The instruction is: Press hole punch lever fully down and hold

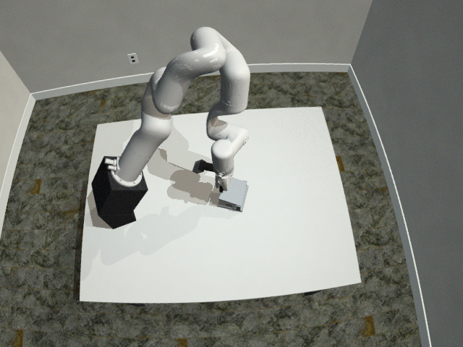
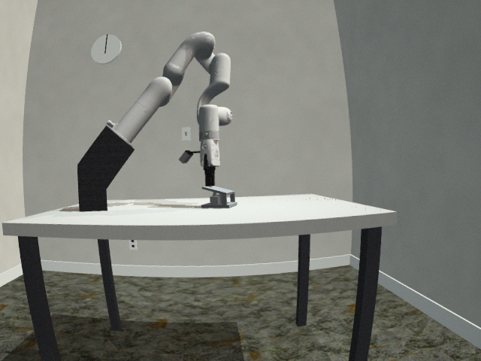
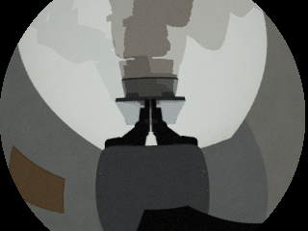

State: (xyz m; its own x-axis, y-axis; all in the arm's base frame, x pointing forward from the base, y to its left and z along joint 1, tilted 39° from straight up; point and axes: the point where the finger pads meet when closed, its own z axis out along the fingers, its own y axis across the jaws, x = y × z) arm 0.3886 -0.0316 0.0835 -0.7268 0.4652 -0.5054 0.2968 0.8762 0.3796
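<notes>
My gripper is now 4 cm above the hole punch lever, 3 cm short of it and 1 cm to the left of it. Also, from my hand: hole punch: 6 cm below, 4 cm ahead, 2 cm to the right.
</notes>
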